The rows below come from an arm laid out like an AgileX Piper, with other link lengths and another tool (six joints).
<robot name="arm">
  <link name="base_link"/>
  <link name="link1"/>
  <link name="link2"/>
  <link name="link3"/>
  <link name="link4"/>
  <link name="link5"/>
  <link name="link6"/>
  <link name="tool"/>
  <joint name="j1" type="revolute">
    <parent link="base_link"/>
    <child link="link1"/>
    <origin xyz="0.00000 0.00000 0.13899" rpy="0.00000 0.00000 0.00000"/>
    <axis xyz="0 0 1"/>
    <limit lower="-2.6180" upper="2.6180"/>
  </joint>
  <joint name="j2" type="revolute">
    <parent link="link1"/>
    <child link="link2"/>
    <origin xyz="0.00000 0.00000 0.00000" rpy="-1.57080 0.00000 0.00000"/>
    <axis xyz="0 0 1"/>
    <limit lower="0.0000" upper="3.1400"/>
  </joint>
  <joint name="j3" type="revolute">
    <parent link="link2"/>
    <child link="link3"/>
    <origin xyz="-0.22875 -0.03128 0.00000" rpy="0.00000 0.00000 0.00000"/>
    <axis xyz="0 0 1"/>
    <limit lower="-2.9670" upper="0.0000"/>
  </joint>
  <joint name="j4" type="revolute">
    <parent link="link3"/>
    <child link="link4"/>
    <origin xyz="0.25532 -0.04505 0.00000" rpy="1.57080 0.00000 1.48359"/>
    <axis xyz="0 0 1"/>
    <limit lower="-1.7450" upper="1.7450"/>
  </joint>
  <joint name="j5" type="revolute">
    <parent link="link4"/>
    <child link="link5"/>
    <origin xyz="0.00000 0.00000 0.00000" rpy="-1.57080 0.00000 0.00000"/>
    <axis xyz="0 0 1"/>
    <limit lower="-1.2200" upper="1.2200"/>
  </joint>
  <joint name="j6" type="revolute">
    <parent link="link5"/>
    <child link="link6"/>
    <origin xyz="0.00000 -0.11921 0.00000" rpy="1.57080 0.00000 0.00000"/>
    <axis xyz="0 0 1"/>
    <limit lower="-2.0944" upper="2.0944"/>
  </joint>
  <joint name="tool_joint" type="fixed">
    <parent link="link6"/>
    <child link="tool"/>
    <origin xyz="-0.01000 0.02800 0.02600" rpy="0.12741 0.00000 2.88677"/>
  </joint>
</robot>
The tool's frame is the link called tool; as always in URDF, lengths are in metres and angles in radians.
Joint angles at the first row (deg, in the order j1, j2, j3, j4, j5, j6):
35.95 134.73 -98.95 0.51 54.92 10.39
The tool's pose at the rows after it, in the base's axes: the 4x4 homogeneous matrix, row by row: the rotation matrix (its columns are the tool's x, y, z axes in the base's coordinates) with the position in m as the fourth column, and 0 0 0 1 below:
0.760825 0.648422 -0.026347 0.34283; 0.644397 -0.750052 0.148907 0.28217; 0.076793 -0.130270 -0.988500 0.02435; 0 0 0 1
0.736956 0.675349 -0.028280 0.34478; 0.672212 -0.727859 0.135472 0.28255; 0.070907 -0.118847 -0.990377 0.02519; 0 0 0 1
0.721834 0.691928 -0.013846 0.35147; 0.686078 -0.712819 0.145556 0.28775; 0.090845 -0.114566 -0.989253 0.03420; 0 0 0 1
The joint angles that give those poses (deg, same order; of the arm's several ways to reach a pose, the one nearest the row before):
35.95 134.77 -99.27 0.66 55.12 9.93
35.95 135.50 -100.87 0.00 56.28 8.20
35.95 136.13 -104.05 0.00 57.66 7.04

